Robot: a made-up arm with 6 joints.
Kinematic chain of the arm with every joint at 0, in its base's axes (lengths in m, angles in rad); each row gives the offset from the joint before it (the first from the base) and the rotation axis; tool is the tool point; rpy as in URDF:
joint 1: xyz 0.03 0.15 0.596 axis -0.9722 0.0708 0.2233
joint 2: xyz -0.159 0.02 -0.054 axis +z
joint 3: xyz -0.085 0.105 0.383 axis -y
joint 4: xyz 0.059 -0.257 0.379 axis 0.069 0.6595 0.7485
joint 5: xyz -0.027 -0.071 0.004 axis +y
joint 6: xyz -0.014 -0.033 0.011 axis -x
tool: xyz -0.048 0.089 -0.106 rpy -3.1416 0 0
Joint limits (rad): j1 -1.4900..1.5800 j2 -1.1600..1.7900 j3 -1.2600..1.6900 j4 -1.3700..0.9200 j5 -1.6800..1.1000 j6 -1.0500..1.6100
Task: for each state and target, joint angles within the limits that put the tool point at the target. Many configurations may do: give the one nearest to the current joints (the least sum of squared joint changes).
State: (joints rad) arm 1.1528 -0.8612 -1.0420 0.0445 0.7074 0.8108
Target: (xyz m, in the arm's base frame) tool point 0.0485 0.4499 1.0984
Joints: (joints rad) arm 1.0646 -0.2184 -1.2600 0.1175 0.6288 0.6660
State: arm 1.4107 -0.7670 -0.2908 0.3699 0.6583 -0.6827
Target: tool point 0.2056 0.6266 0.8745
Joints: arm 1.1733 0.0784 -1.0380 0.8480 0.5976 -1.0500
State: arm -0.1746 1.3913 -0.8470 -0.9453 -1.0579 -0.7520
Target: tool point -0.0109 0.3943 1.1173
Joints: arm 0.1463 1.5479 -0.5574 -0.9750 -1.1088 -0.7144
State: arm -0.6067 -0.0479 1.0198 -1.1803 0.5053 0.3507
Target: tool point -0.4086 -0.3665 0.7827
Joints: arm -0.9637 0.1641 0.7811 -1.3700 -0.4489 0.1786
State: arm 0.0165 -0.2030 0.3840 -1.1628 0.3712 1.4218
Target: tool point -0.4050 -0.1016 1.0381
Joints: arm -0.1790 -0.0624 0.4123 -1.1893 0.3298 1.3985
